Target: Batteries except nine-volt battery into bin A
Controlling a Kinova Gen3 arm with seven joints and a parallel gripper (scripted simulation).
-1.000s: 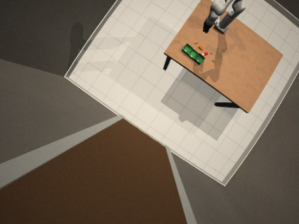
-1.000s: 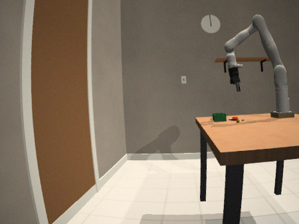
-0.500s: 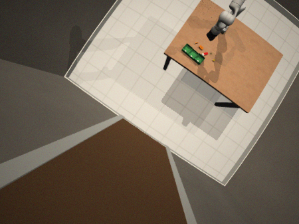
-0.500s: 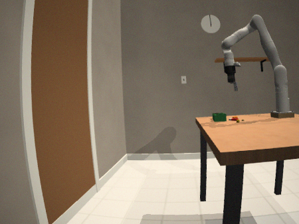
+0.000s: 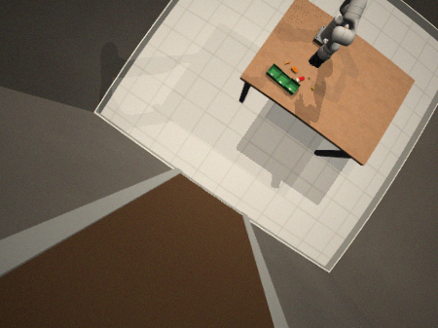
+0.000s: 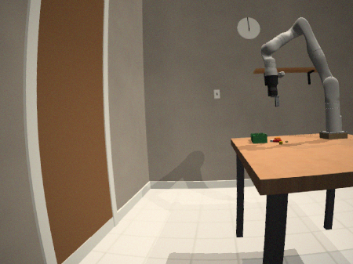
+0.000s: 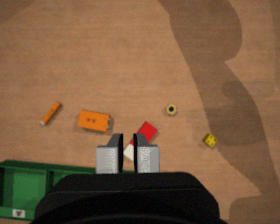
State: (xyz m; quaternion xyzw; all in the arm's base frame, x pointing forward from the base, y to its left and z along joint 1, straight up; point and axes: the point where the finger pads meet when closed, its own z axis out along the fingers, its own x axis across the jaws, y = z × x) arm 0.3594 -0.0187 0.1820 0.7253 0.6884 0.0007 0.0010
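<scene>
The green bin strip lies 20 cm below my hand, 10 cm ahead of it and 9 cm to the right of it. The rest, counted from my hand: orange nine-volt battery: 21 cm below, 5 cm to the right, 1 cm behind; then nut: 22 cm below, 7 cm to the left, 2 cm behind; then red thing: 21 cm below, 3 cm ahead, 1 cm to the left.
</scene>
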